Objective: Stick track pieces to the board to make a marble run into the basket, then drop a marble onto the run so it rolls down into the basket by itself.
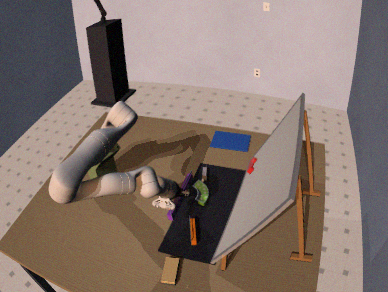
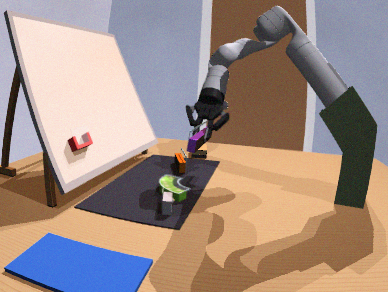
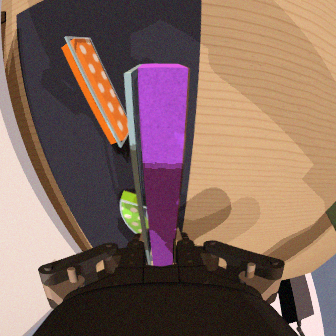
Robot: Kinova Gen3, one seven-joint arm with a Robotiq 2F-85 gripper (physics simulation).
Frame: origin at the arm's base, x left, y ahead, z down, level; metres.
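Where they show: gripper, fingertip midpoint: point(image 1: 182, 194) point(image 3: 160, 237); arm's base, origin of the base link: point(image 2: 337, 99).
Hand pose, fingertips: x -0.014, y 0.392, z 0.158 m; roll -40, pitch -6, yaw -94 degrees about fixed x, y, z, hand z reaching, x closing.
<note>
Things, the pixels of their top centre, and the offset from my fingertips. "spot": a spot on its surface instead. Level surfaces: height alone.
- orange track piece, surface spot: point(image 3: 100, 90) point(image 1: 190, 228) spot: dx -0.111, dy +0.076, dz +0.081 m
- curved green track piece, surface spot: point(image 3: 132, 215) point(image 1: 203, 196) spot: dx +0.097, dy +0.051, dz +0.093 m
- small grey block with a pale top, middle of its top: point(image 2: 167, 188) point(image 1: 204, 168) dx +0.252, dy -0.001, dz +0.064 m
- red U-shaped piece, surface spot: point(image 2: 80, 142) point(image 1: 250, 161) spot: dx +0.275, dy +0.218, dz -0.016 m
- tilted white board, surface spot: point(image 2: 80, 75) spot: dx +0.126, dy +0.337, dz -0.180 m
- black mat, its level: dz +0.114 m
- blue mat, middle of its top: point(image 2: 77, 265) point(image 1: 231, 140) dx +0.567, dy +0.036, dz +0.109 m
- wooden block, middle of its top: point(image 1: 170, 269) point(image 2: 199, 146) dx -0.337, dy +0.086, dz +0.087 m
My gripper point(image 1: 188, 194) point(image 2: 206, 125) point(image 3: 160, 237) is shut on the long purple track piece point(image 1: 187, 181) point(image 2: 196, 142) point(image 3: 163, 115), with its clear edge strip, and holds it above the black mat's edge. The orange track piece point(image 1: 193, 231) point(image 2: 180, 163) point(image 3: 100, 90) and the curved green track piece point(image 1: 201, 193) point(image 2: 171, 184) point(image 3: 132, 215) lie on the mat. A small grey block with a pale top point(image 1: 204, 173) point(image 2: 167, 205) stands beside the green piece. A red U-shaped piece point(image 1: 252, 166) point(image 2: 80, 142) is on the tilted white board point(image 1: 275, 160) point(image 2: 80, 75), low down. I cannot make out a marble.
The black mat point(image 1: 225, 185) point(image 2: 115, 200) point(image 3: 110, 20) lies at the foot of the board, whose wooden legs point(image 1: 300, 225) point(image 2: 49, 180) stand on the table. A blue mat point(image 1: 230, 141) point(image 2: 80, 265) and a wooden block point(image 1: 170, 270) lie near opposite ends of the black mat.
</note>
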